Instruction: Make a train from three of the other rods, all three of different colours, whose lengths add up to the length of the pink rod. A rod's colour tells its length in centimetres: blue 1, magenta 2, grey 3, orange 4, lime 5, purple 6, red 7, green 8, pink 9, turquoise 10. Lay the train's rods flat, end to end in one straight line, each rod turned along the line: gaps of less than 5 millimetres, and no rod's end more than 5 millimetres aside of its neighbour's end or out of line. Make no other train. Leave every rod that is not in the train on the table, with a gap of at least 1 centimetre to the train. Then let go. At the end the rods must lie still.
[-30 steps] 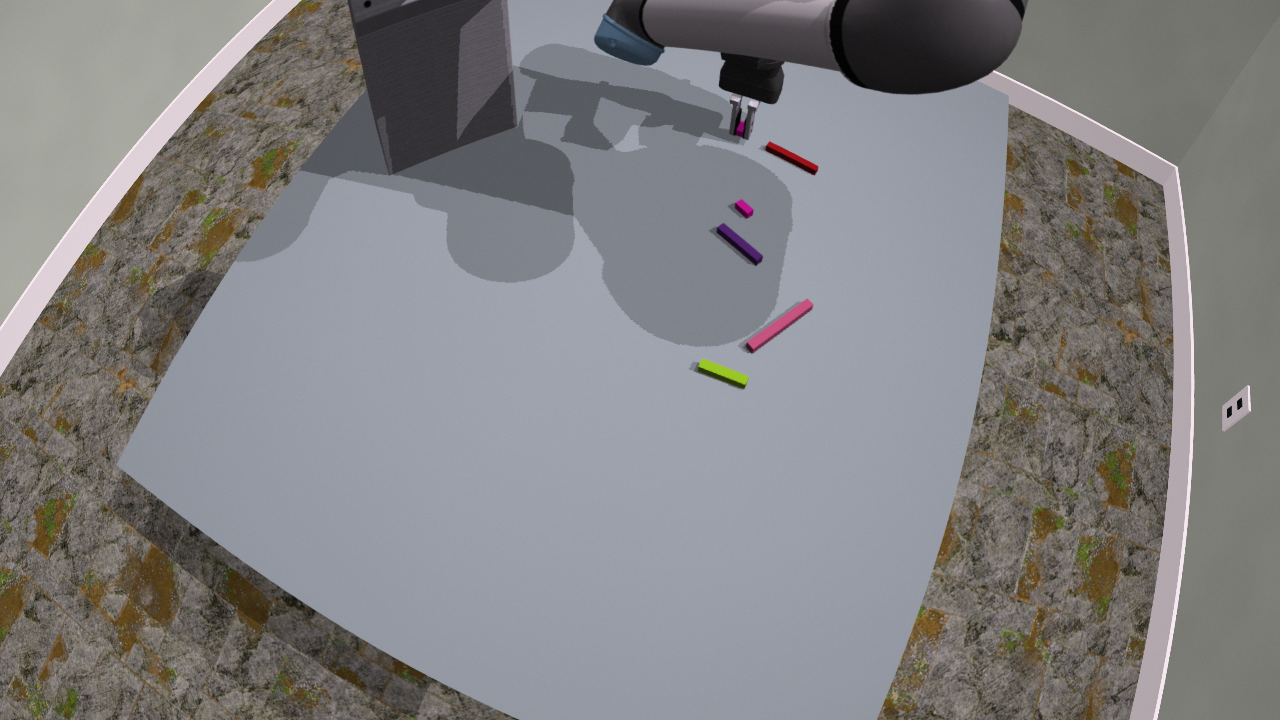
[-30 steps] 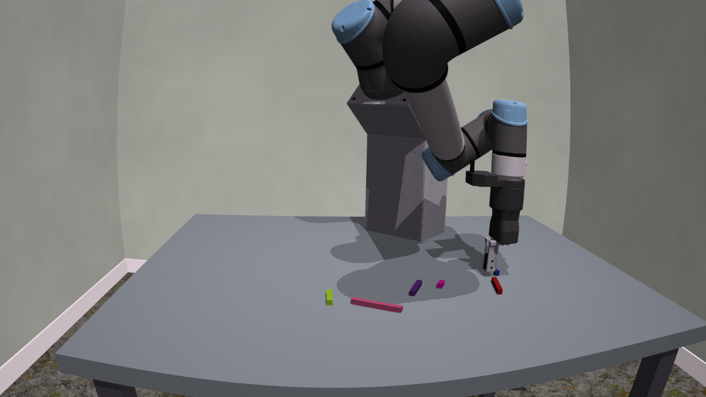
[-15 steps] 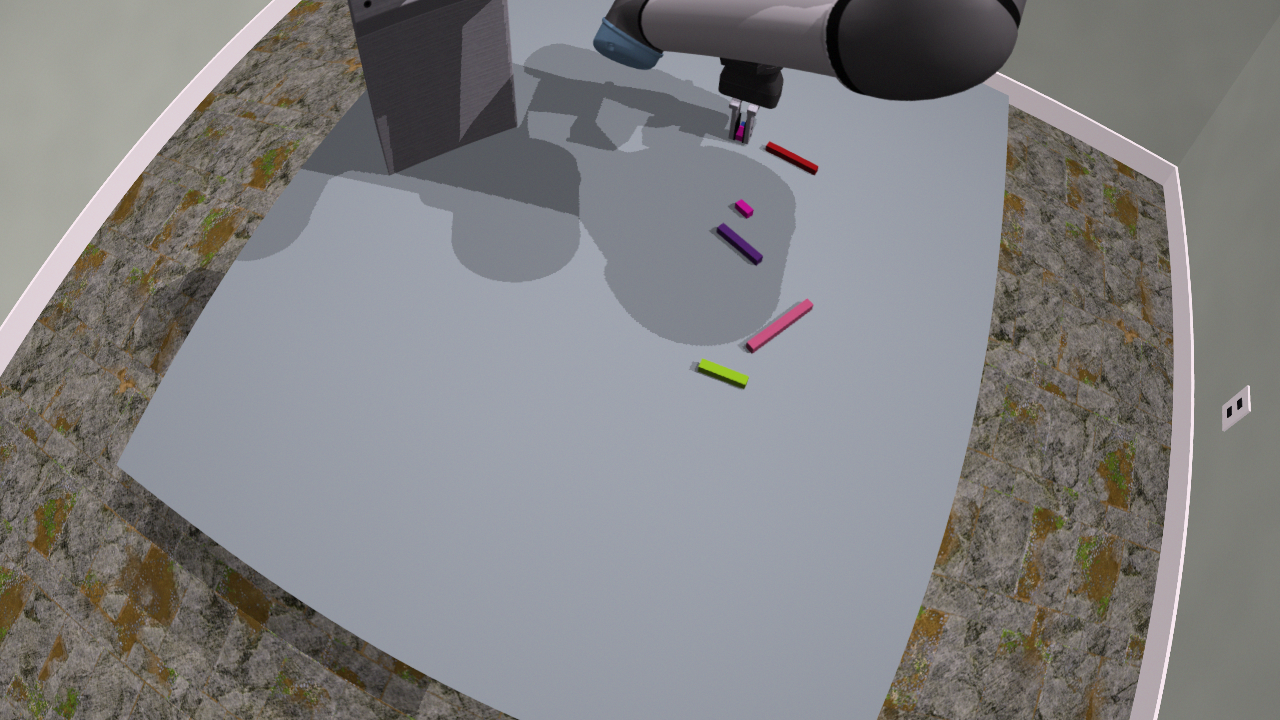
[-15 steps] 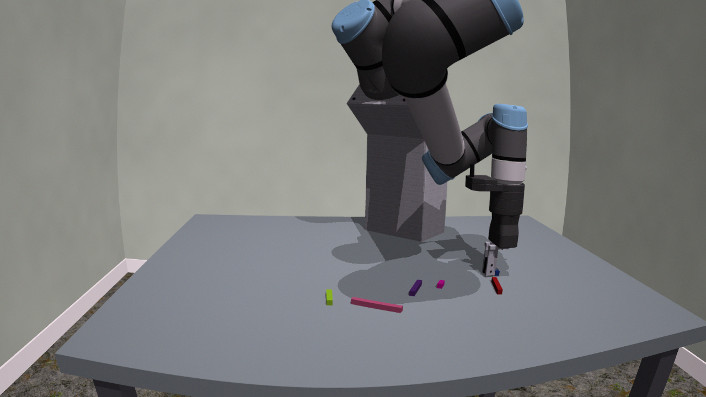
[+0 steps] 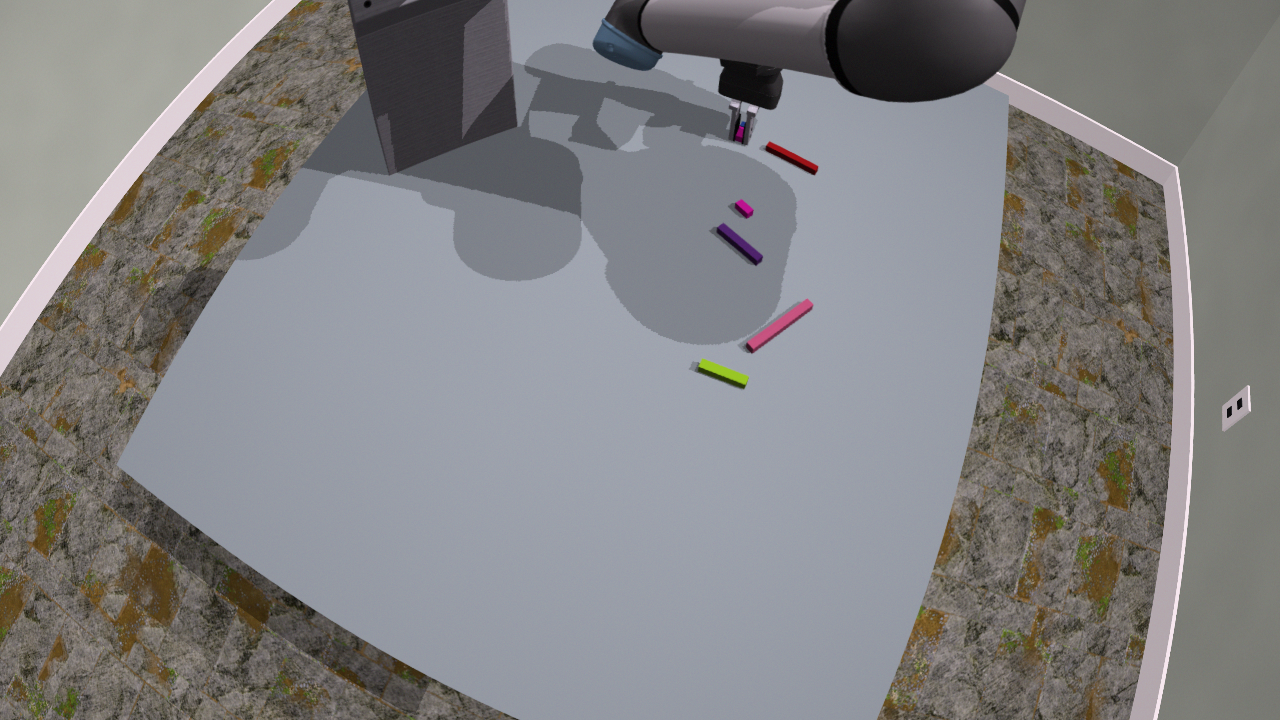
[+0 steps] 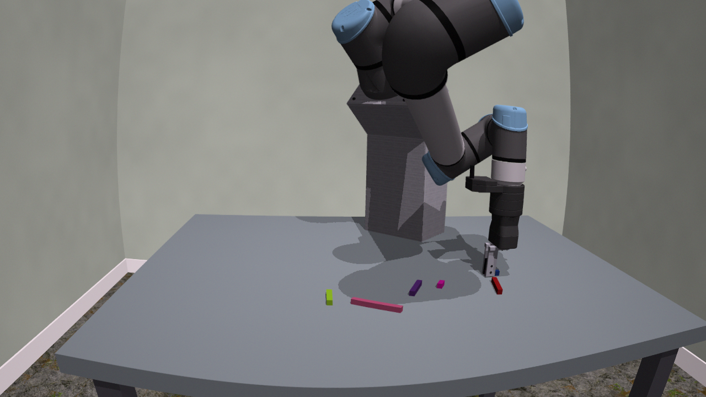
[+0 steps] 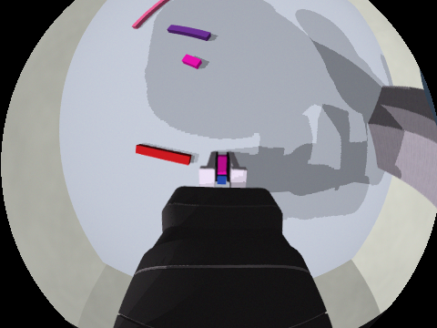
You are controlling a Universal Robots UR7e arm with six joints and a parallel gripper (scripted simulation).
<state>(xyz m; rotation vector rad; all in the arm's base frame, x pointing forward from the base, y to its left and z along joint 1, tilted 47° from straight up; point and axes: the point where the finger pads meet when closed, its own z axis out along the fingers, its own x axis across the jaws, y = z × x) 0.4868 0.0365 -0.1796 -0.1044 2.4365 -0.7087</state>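
Right now my hand is 20 mm to the right of the small blue rod and 20 mm above it. Round my hand: purple rod (170 mm to the right, 30 mm ahead, 20 mm below); red rod (70 mm ahead, 20 mm to the right, 20 mm below); pink rod (260 mm to the right, 90 mm ahead, 20 mm below).
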